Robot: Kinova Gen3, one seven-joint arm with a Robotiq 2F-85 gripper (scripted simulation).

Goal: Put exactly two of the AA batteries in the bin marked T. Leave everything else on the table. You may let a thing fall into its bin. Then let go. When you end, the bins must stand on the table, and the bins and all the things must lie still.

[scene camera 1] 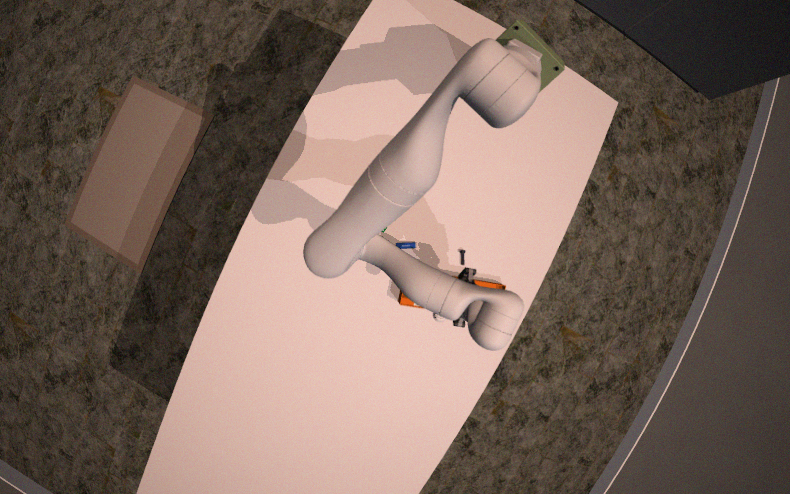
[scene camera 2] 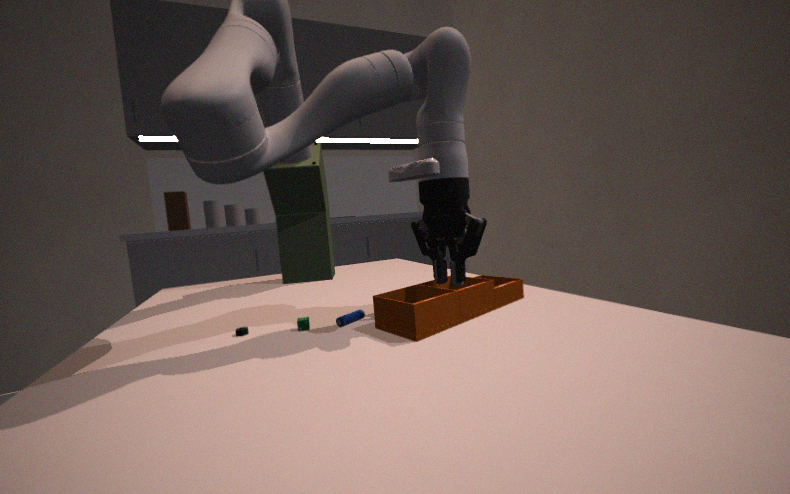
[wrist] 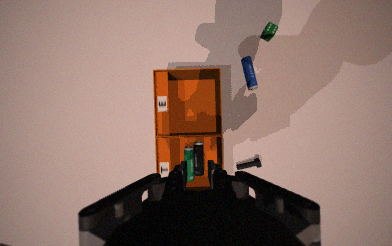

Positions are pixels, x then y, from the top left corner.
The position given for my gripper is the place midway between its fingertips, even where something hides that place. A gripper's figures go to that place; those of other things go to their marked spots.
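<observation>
Orange three-compartment bin (scene camera 2: pixel 419 311), 43 cm from the lens. My gripper (scene camera 2: pixel 449 284), 54 cm from the lens. The bin is nearer to the lens than my gripper.
</observation>
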